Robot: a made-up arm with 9 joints.
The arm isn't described. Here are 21 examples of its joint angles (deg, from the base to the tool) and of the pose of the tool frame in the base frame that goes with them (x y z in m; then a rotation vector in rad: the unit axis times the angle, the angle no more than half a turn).
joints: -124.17 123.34 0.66 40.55 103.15 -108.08 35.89 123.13 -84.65
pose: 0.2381 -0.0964 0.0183 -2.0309 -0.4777 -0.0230
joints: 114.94 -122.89 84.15 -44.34 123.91 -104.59 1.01 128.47 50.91
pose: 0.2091 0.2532 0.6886 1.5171 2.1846 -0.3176
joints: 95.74 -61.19 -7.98 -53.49 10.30 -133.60 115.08 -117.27 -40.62
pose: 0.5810 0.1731 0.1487 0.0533 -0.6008 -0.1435
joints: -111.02 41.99 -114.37 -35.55 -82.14 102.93 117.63 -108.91 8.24
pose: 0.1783 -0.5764 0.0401 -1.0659 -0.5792 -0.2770
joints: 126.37 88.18 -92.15 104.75 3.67 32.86 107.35 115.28 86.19
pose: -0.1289 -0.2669 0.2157 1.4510 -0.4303 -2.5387
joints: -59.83 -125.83 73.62 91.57 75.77 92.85 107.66 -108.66 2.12
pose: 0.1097 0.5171 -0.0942 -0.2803 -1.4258 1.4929
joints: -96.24 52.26 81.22 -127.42 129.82 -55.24 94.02 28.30 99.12
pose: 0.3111 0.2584 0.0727 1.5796 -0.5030 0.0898
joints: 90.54 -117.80 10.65 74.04 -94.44 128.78 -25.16 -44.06 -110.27
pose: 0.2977 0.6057 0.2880 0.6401 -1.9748 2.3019
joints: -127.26 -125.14 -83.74 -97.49 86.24 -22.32 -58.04 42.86 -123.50
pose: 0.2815 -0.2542 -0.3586 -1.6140 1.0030 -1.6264
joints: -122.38 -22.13 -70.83 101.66 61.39 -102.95 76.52 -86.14 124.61
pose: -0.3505 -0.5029 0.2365 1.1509 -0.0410 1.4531
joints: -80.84 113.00 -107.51 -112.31 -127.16 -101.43 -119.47 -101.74 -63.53
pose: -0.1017 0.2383 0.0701 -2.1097 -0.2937 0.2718
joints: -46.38 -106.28 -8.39 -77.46 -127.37 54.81 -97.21 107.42 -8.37
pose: 0.4094 0.2136 -0.1813 0.5291 0.1893 -0.8400
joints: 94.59 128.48 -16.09 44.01 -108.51 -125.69 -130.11 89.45 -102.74
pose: 0.1042 -0.0905 -0.0403 -0.4709 -0.4864 1.4553
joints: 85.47 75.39 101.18 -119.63 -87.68 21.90 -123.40 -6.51 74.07
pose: -0.1507 0.3131 0.8908 1.0555 -0.8895 1.5595
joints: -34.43 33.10 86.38 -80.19 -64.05 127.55 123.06 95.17 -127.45
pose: 0.3179 0.3463 -0.0057 -2.8704 -0.3237 0.7017
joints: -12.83 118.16 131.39 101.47 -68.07 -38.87 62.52 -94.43 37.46
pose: -0.4029 0.3811 -0.0683 -0.9519 1.7993 0.8516
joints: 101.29 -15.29 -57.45 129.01 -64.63 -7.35 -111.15 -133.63 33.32
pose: 0.0090 0.3994 -0.2236 0.9862 1.0346 -2.5882
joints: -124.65 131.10 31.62 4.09 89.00 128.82 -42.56 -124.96 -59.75
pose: 0.3649 0.2221 0.3170 1.4146 -1.2266 0.6131
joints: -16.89 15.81 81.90 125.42 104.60 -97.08 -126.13 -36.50 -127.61
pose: -0.0926 0.1757 0.3242 -2.5304 0.9986 0.9337
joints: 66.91 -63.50 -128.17 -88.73 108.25 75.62 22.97 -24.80 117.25
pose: 0.1049 0.8297 0.8574 0.1019 -3.0716 -0.2494
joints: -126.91 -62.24 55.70 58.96 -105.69 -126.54 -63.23 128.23 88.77
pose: -0.2337 -0.4334 0.2500 -2.6056 1.2252 -0.9094
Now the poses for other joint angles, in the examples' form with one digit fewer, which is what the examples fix.
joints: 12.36 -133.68 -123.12 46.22 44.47 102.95 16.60 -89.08 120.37
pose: 0.568 0.473 0.899 2.062 1.181 0.304
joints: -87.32 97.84 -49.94 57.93 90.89 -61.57 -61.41 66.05 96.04
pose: -0.196 0.389 0.099 2.384 0.482 -0.019
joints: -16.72 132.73 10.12 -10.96 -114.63 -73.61 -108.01 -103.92 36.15
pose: 0.583 0.107 0.075 2.230 0.230 -1.245
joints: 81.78 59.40 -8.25 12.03 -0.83 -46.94 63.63 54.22 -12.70
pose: -0.093 0.292 0.281 1.909 -0.602 0.091
